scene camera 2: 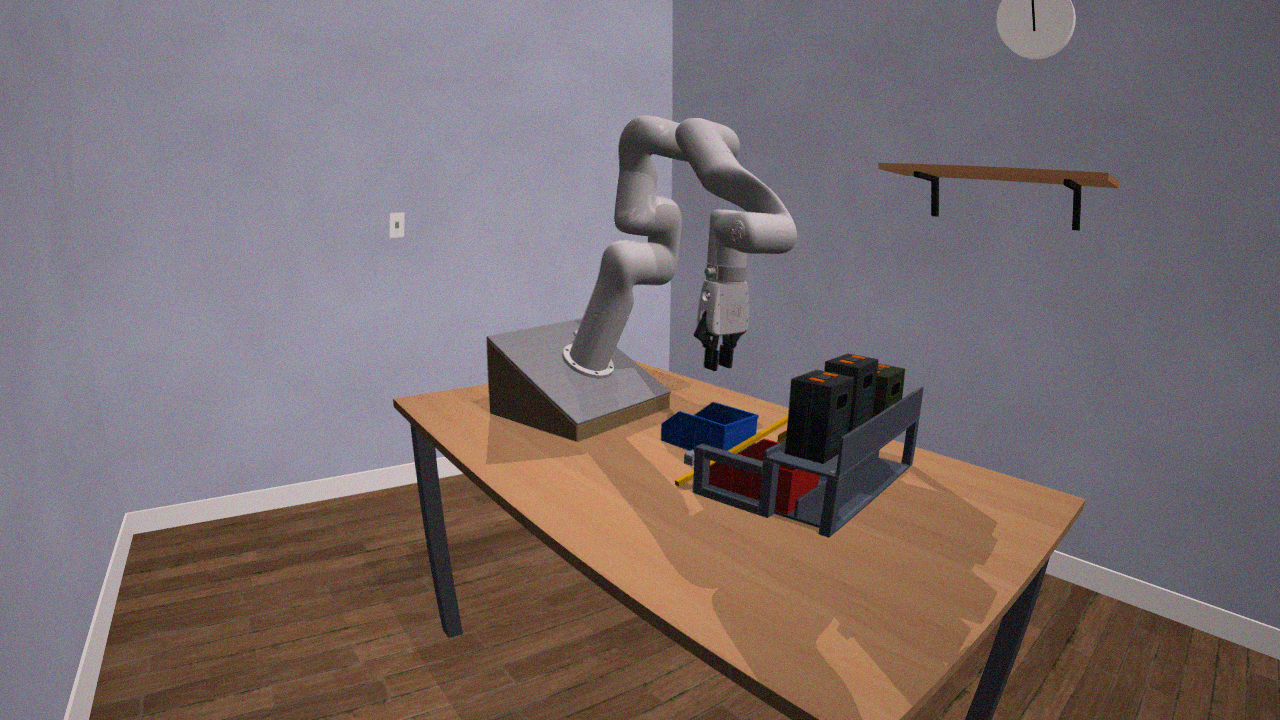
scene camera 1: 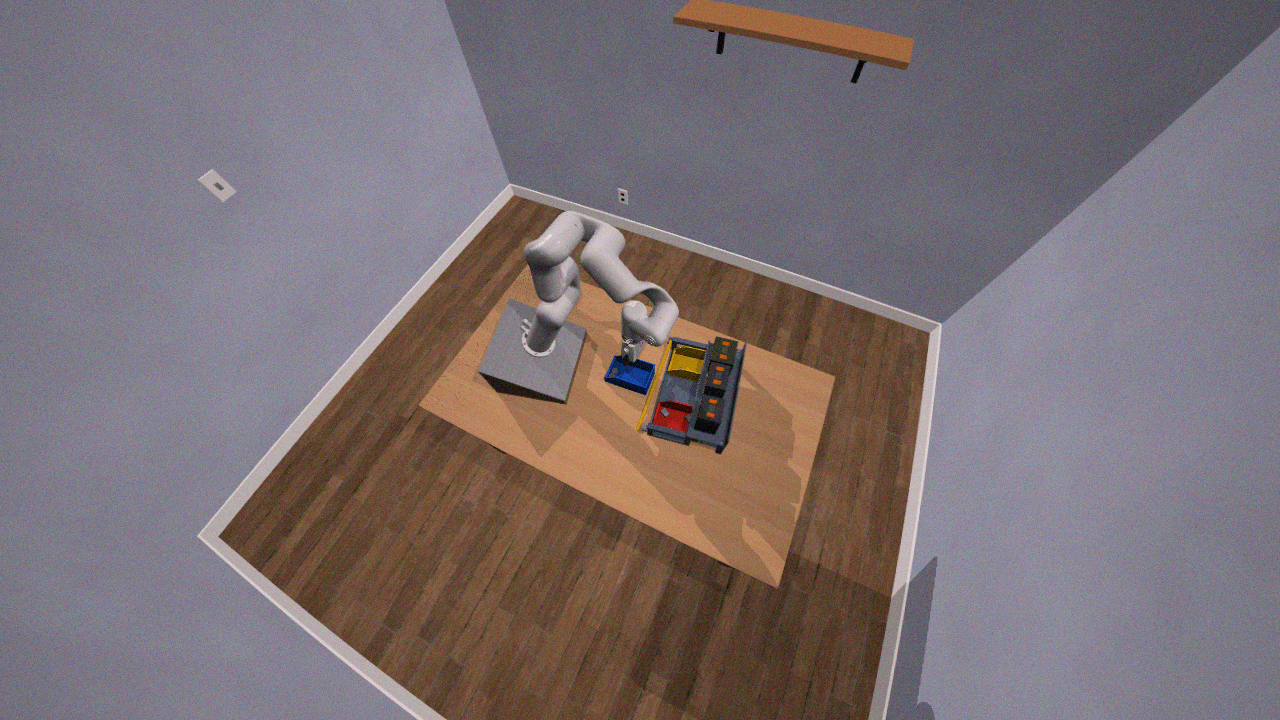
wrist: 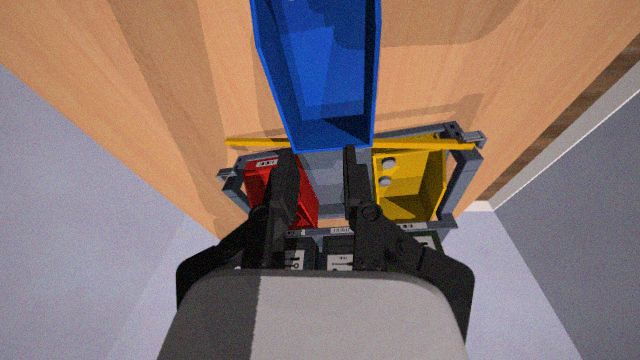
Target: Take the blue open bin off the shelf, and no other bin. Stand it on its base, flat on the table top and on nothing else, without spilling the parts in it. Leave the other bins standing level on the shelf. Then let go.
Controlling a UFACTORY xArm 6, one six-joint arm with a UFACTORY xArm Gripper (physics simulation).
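Frame: origin at the arm's base, x back, y right, z up, level; millimetres.
Seen in the pictures: gripper, between the fingertips: (scene camera 2: 717,367) (wrist: 319,160); arm's base, origin of its link: (scene camera 2: 587,362) (scene camera 1: 538,342).
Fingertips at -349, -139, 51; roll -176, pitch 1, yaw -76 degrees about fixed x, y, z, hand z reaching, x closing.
Note:
Pixels of each thing's top centre, then the offset from my fingertips to it, as dx, dy, dz. Level surfaces: height alone.
- blue open bin, centre of its top: (wrist: 321,82) (scene camera 2: 709,410) (scene camera 1: 629,369) +15, +5, -90
- table top, height of its surface: dz -164
- red bin, centre of its top: (scene camera 2: 765,450) (wrist: 282,213) (scene camera 1: 678,416) -240, +46, -84
- yellow bin, centre of its top: (wrist: 407,203) (scene camera 1: 693,359) -154, -169, -84
The blue open bin (scene camera 1: 633,374) (scene camera 2: 726,435) (wrist: 325,75) stands flat on its base on the table top (scene camera 1: 572,447) (scene camera 2: 626,528), between the arm's base and the shelf. Small grey parts show faintly inside it in scene camera 1; most of them are out of frame in the wrist view. My gripper (scene camera 1: 630,359) (scene camera 2: 718,365) (wrist: 319,160) is part-open and empty, above the blue bin and clear of it. The shelf (scene camera 1: 677,391) (scene camera 2: 881,425) (wrist: 330,175) holds a red bin (scene camera 1: 669,417) (scene camera 2: 796,488) and a yellow bin (scene camera 1: 687,363) (wrist: 410,185), with the middle place between them empty.
A yellow bar (scene camera 1: 655,385) (scene camera 2: 732,451) (wrist: 250,142) runs along the shelf's front, close to the blue bin. Several tall dark boxes (scene camera 1: 718,374) (scene camera 2: 819,416) stand on the shelf's upper level. The arm's sloped grey base (scene camera 1: 554,376) (scene camera 2: 590,394) stands on the bin's other side.

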